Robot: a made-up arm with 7 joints. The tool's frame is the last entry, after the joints.
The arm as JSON. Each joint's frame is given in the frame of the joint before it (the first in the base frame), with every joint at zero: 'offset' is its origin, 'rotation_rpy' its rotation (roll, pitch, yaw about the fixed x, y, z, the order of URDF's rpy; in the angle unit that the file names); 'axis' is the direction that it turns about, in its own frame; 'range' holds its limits. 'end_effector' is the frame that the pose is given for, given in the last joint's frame.
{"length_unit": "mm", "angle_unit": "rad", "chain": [
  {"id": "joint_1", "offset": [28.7, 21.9, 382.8], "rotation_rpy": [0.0, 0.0, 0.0], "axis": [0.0, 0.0, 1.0], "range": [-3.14, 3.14]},
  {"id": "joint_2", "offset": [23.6, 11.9, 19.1], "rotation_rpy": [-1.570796, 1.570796, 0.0], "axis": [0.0, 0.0, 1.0], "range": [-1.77, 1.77]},
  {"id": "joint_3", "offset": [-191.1, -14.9, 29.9], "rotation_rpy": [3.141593, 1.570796, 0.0], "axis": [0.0, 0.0, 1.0], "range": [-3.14, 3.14]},
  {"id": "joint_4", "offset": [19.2, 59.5, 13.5], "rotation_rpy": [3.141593, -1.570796, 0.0], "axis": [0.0, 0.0, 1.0], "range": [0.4, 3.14]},
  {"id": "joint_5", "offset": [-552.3, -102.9, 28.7], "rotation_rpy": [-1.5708, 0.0, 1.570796], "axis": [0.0, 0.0, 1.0], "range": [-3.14, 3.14]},
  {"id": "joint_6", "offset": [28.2, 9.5, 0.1], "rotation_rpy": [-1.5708, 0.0, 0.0], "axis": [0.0, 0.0, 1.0], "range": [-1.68, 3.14]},
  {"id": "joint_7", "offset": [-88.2, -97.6, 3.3], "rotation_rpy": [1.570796, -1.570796, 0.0], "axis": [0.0, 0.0, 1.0], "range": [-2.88, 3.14]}
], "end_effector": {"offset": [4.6, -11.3, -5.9], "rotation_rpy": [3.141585, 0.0, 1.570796]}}
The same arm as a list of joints. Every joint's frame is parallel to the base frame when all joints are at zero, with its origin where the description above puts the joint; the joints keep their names.
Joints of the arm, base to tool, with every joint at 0 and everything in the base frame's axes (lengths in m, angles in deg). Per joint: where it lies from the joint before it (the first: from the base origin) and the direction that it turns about. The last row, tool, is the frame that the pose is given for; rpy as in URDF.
joint_1: xyz 0.0287 0.0219 0.3828 axis 0 0 1
joint_2: xyz 0.0236 0.0119 0.0191 axis 0 1 0
joint_3: xyz 0.0149 0.0299 0.1911 axis 0 0 1
joint_4: xyz 0.0595 -0.0192 0.0135 axis 0 -1 0
joint_5: xyz 0.1029 -0.0287 -0.5523 axis 0 0 -1
joint_6: xyz -0.0282 0.0095 -0.0001 axis 0 1 0
joint_7: xyz 0.0882 0.0033 -0.0976 axis 0 0 -1
tool: xyz -0.0113 0.0046 0.0059 rpy 0 0 0
Joint limits (deg, base to tool): -179.91..179.91 -101.41..101.41 -179.91..179.91 22.92..179.91 -179.91..179.91 -96.26..179.91 -165.01..179.91

